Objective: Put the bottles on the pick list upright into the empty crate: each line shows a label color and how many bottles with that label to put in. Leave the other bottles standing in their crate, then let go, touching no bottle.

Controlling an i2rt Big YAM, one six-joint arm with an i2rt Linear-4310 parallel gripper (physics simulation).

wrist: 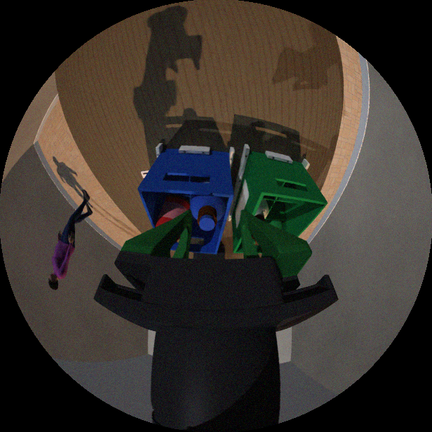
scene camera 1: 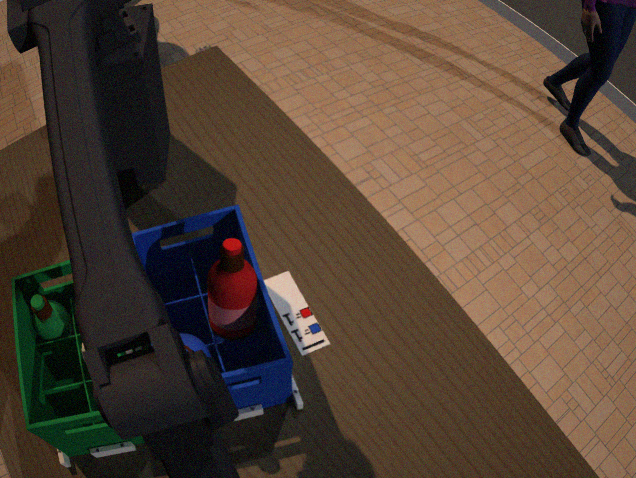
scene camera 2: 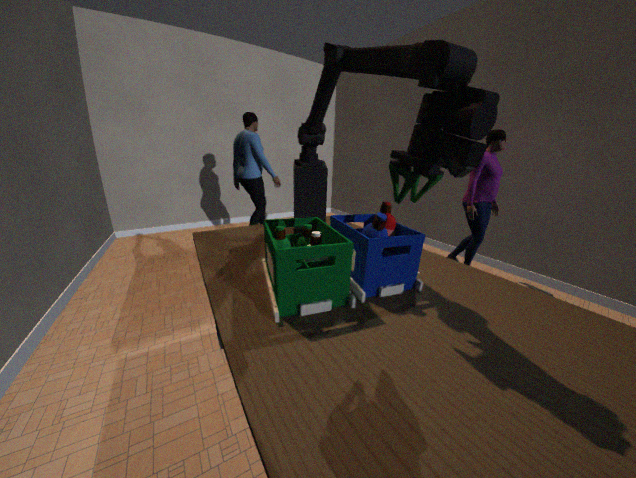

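Seen in the pictures: gripper, fingertip midpoint: (scene camera 2: 405, 202); arm's base, origin of the base link: (scene camera 1: 105, 37) (scene camera 2: 308, 163).
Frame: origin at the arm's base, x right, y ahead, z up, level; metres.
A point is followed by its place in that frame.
Observation:
The pick list (scene camera 1: 283, 288) {x -0.133, y 0.445, z -0.354 m} lies beside the blue crate (scene camera 1: 264, 393) {x 0.009, y 0.624, z -0.285 m} (scene camera 2: 366, 267) {x 0.144, y 0.592, z -0.259 m} (wrist: 185, 162) and shows a red and a blue square; its count marks are too small to read surely. A red bottle (scene camera 1: 232, 290) {x -0.013, y 0.513, z -0.158 m} (scene camera 2: 389, 224) {x -0.010, y 0.520, z -0.176 m} (wrist: 175, 207) and a blue bottle (scene camera 1: 194, 341) {x 0.071, y 0.556, z -0.159 m} (scene camera 2: 376, 229) {x 0.111, y 0.581, z -0.161 m} (wrist: 207, 220) stand upright in separate compartments of it. In the green crate (scene camera 1: 77, 439) {x 0.328, y 0.567, z -0.271 m} (scene camera 2: 313, 280) {x 0.295, y 0.574, z -0.266 m} (wrist: 265, 167) stand a green bottle (scene camera 1: 48, 321) {x 0.287, y 0.370, z -0.231 m} (scene camera 2: 280, 239) {x 0.294, y 0.365, z -0.228 m} and a white-capped bottle (scene camera 2: 315, 237) {x 0.226, y 0.463, z -0.202 m} (wrist: 260, 216), among others partly hidden. My gripper (scene camera 2: 405, 199) {x 0.126, y 0.669, z -0.074 m} (wrist: 215, 215) is open and empty, above the blue crate, apart from the bottles.
The crates stand side by side on low pale rails on the wooden table (scene camera 1: 411, 334) {x -0.271, y 0.639, z -0.355 m} (scene camera 2: 411, 375) {x 0.235, y 0.830, z -0.355 m}. My arm covers part of the green crate in scene camera 1. A person in purple (scene camera 2: 483, 179) (wrist: 62, 257) and one in light blue (scene camera 2: 248, 154) are beyond the table.

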